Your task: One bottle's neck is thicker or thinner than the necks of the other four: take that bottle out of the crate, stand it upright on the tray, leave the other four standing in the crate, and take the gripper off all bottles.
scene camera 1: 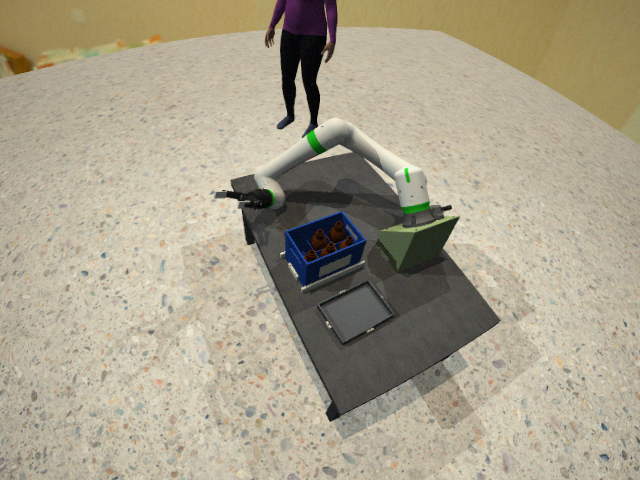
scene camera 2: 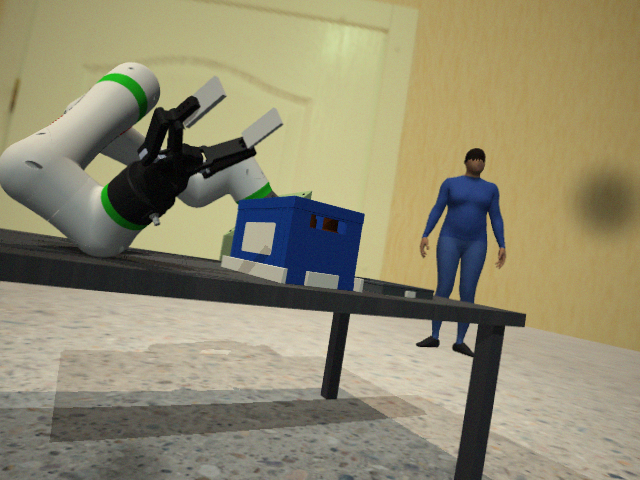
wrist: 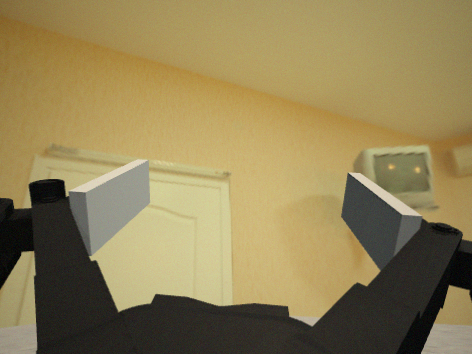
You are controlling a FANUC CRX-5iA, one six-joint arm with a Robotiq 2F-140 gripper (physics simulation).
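Where they show: gripper, fingertip midpoint: [scene camera 1: 226,199] [scene camera 2: 252,102] [wrist: 244,188]; arm's base at its link origin: [scene camera 1: 419,223].
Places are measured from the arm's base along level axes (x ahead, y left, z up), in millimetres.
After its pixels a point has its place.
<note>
A blue crate [scene camera 1: 312,272] @[z -80, x 508, y 77 mm] [scene camera 2: 325,253] @[z -112, x 555, y -3 mm] stands on the table. Brown bottles stand upright in it: two in the far row, a left one [scene camera 1: 318,240] @[z -59, x 443, y -58 mm] and a right one [scene camera 1: 337,232] @[z -58, x 350, y -81 mm], and three in the near row, a left one [scene camera 1: 310,256] @[z -32, x 506, y 34 mm], a middle one [scene camera 1: 329,250] @[z -39, x 422, y 18 mm] and a right one [scene camera 1: 347,241] @[z -33, x 337, y -4 mm]. Their lower parts are hidden; I cannot tell which neck differs. The dark tray [scene camera 1: 356,312] @[z -179, x 368, y 245 mm] [scene camera 2: 398,287] @[z -163, x 502, y 226 mm] lies beside the crate, with no bottle on it. My gripper [scene camera 1: 231,199] @[z 72, x 788, y -250 mm] [scene camera 2: 240,111] @[z 72, x 788, y -250 mm] [wrist: 244,188] @[z 72, x 788, y -250 mm] is open and empty, beyond the table's left edge, tilted upward and away from the crate.
Pale strips [scene camera 1: 336,276] @[z -168, x 392, y 65 mm] edge the crate's foot. The arm's green pedestal [scene camera 1: 421,245] @[z -26, x 35, y 98 mm] stands right of the crate on the dark table [scene camera 1: 413,341] @[z -185, x 190, y 434 mm]. A person in purple [scene camera 1: 305,62] stands behind the table, and one in blue [scene camera 2: 467,211] stands beyond it. The wrist view shows a door [wrist: 195,240] and wall.
</note>
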